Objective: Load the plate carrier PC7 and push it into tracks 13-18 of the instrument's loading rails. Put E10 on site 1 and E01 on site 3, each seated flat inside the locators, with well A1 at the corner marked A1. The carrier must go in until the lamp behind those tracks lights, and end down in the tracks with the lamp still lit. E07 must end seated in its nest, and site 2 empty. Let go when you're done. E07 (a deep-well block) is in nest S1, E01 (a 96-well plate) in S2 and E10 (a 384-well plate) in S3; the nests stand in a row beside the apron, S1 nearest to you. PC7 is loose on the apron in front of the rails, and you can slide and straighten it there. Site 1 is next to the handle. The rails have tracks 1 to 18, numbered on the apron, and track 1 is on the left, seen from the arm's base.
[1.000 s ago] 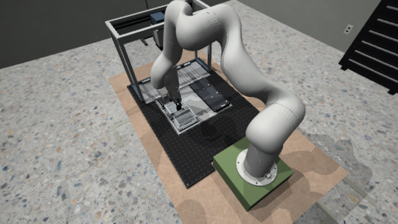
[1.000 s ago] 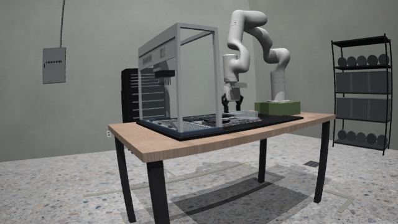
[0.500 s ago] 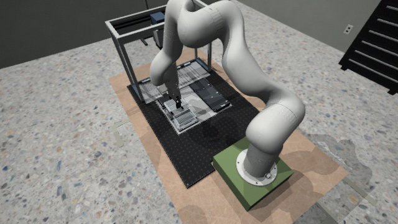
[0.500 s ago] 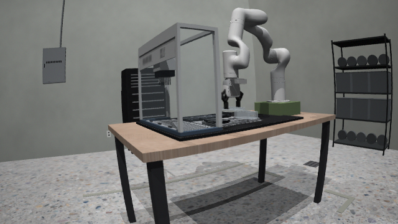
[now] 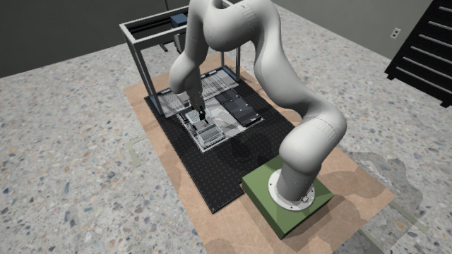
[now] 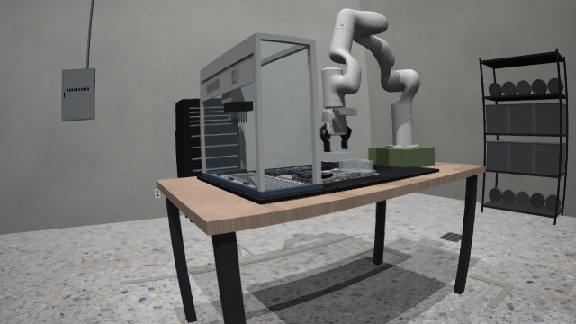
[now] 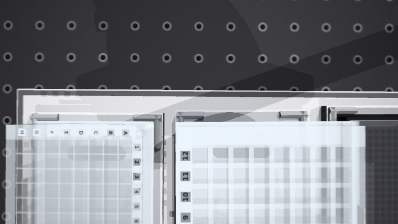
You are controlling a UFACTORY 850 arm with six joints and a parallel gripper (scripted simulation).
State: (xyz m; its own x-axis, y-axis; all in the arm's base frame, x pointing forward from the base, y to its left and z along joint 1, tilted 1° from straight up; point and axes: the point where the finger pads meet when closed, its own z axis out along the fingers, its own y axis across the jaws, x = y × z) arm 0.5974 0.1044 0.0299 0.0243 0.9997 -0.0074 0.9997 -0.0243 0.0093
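Now: the nest S2 100 mm below my hand. Also, from my hand: deep-well block E07: 110 mm behind, 80 mm below; then 96-well plate E01: 10 mm below; then dark 384-well plate E10: 110 mm ahead, 90 mm below.
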